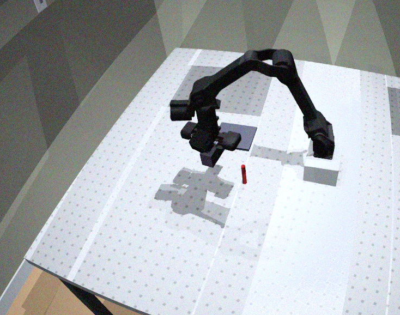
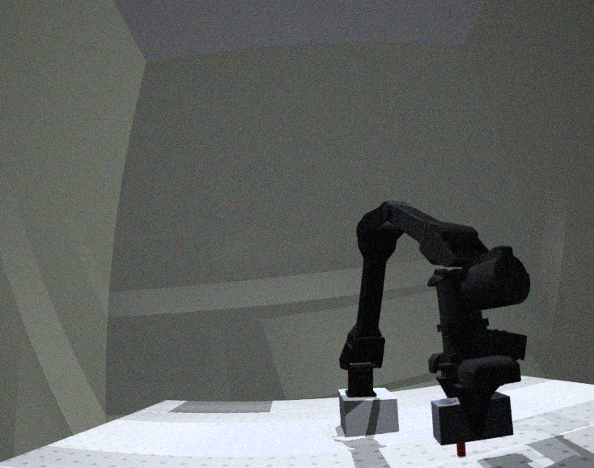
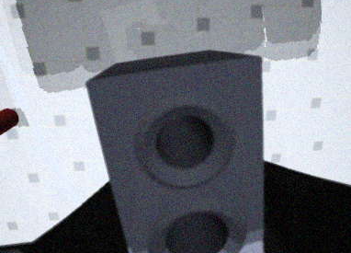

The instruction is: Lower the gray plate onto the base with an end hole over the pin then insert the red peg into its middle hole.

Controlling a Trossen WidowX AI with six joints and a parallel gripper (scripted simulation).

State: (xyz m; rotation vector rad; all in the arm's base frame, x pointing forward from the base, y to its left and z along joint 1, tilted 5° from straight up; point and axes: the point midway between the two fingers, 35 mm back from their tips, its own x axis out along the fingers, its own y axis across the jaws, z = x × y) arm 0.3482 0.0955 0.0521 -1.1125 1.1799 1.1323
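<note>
The red peg lies 110 mm behind my gripper tip, 30 mm to the left of it and 30 mm below it. From my gripper tip the other things lie so: gray plate (30 mm above).
</note>
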